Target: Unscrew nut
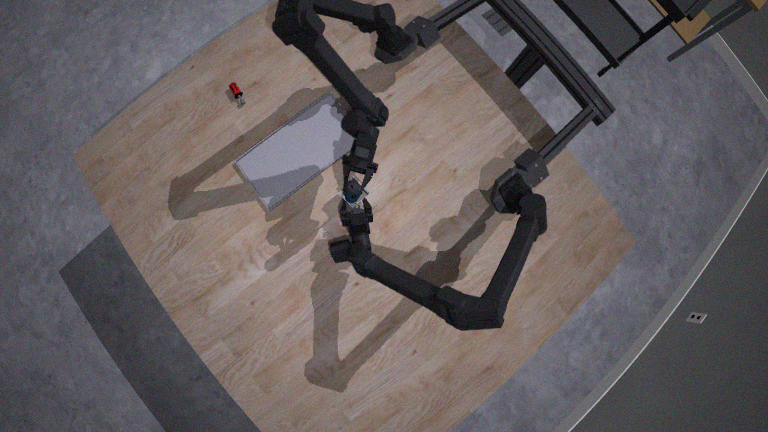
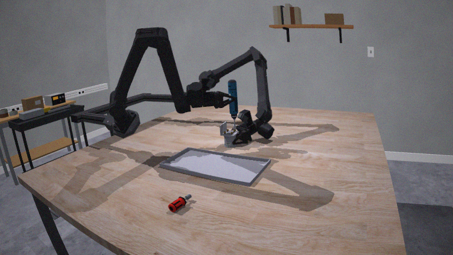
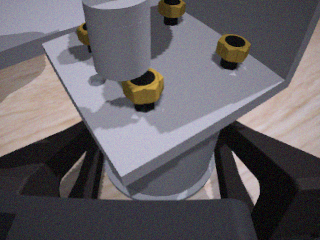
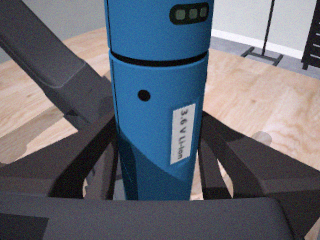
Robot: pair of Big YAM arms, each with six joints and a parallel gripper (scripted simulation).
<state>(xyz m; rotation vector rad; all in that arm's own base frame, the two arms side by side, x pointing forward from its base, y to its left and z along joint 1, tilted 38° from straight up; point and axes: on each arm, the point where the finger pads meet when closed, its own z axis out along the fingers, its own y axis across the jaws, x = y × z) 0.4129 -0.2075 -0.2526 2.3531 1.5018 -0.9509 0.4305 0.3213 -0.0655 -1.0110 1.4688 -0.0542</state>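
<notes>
Right now my left hand is 1 cm below the joint module. Round my left hand: driver tip 8 cm above, 2 cm to the left, 2 cm ahead; then grey bracket plate 5 cm above; then nut 5 cm above, 2 cm to the left, 1 cm ahead.
</notes>
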